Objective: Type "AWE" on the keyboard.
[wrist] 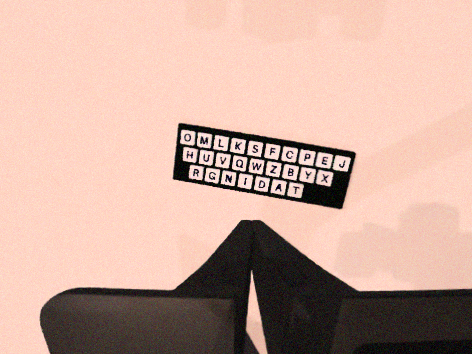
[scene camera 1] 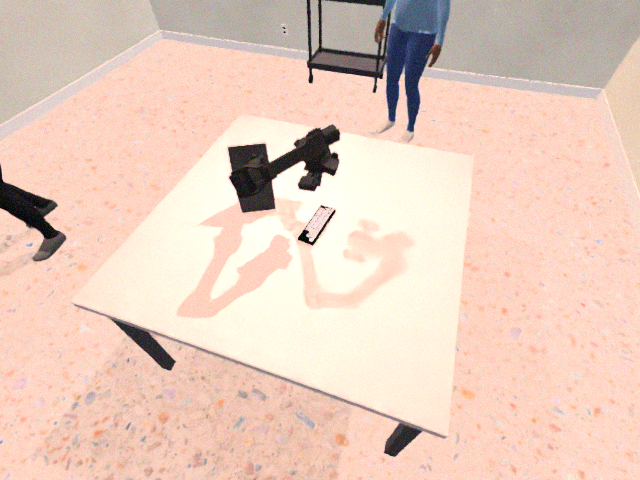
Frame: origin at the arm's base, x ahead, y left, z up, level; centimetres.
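Seen in the pictures: gripper, fingertip midpoint: [wrist: 250, 229] [scene camera 1: 318, 185].
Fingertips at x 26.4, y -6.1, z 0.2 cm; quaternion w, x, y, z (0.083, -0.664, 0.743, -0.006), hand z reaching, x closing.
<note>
A point is followed by its place in that frame.
A small black keyboard [scene camera 1: 317, 224] @[x 25.8, y -7.4, z -19.9 cm] [wrist: 322, 196] @[x 21.3, y -13.4, z -20.5 cm] with white letter keys lies flat on the table. In the wrist view it is tilted slightly, its right end lower. The A key [wrist: 278, 187] @[x 22.9, y -8.2, z -20.0 cm] is in its bottom row, the W key [wrist: 255, 166] @[x 25.6, y -5.7, z -20.0 cm] in the middle row, and the E key [wrist: 324, 160] @[x 25.8, y -13.6, z -20.0 cm] near the right end of the top row. My gripper [wrist: 250, 229] @[x 26.4, y -6.1, z 0.2 cm] is shut and empty. In the wrist view its tips show just below the keyboard's bottom row, under the I and D keys. In the scene view the gripper hangs above the table, behind the keyboard.
The arm stands on a dark base plate [scene camera 1: 264, 196] @[x 1.9, y -2.3, z -13.7 cm] left of the keyboard. The white table [scene camera 1: 361, 335] @[x 50.8, y -50.1, z -21.8 cm] carries several arm shadows. A person in blue [scene camera 1: 405, 62] and a black cart [scene camera 1: 346, 68] stand beyond the back edge. Another person's legs [scene camera 1: 28, 209] show at the far left.
</note>
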